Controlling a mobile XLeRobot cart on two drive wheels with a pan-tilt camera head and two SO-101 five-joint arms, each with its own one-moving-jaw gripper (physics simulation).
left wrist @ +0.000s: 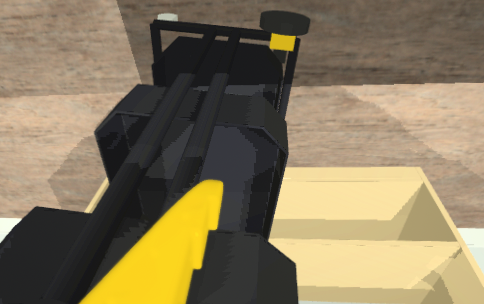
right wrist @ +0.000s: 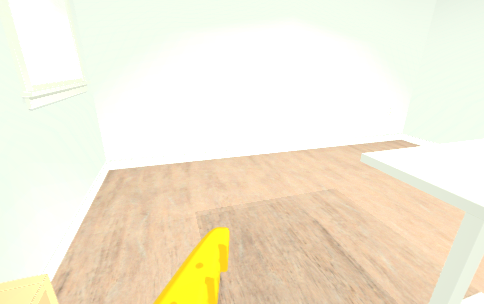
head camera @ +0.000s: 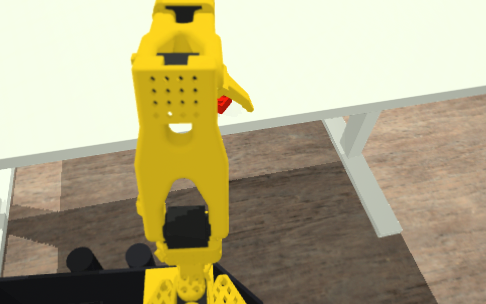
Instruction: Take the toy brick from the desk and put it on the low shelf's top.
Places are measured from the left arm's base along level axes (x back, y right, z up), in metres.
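Pixels of known places: left end effector, tool point: (left wrist: 220,199); right end effector, tool point: (right wrist: 228,243).
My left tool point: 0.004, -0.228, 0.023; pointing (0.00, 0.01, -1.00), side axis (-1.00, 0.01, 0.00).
Behind a point stands the place of what it marks, as x, y, z.
The red toy brick (head camera: 224,104) {-0.047, -0.314, -0.041} lies on the white desk (head camera: 325,45) {-0.246, -0.472, -0.055} near its front edge, partly hidden by my left arm. My left gripper (left wrist: 215,192) is open. Its moving jaw (head camera: 240,96) {-0.060, -0.219, 0.069} is swung out beside the brick in the head camera, and its fixed jaw is hidden there. In the left wrist view one notched jaw shows and the brick does not. My right gripper (right wrist: 222,237) is open, with one notched jaw showing over the floor. A light wood unit with compartments, likely the low shelf (left wrist: 350,173) {-0.395, 0.412, -0.739}, stands beyond the cart; a wooden corner (right wrist: 27,287) {0.522, 0.571, -0.165} shows in the right wrist view.
The black cart (left wrist: 225,165) (head camera: 75,287) fills much of the left wrist view. A desk leg (head camera: 367,192) stands on the wood floor at the right of the head camera. A white table corner (right wrist: 415,172) {0.619, -0.204, -0.055} juts in at the right of the right wrist view, with walls behind.
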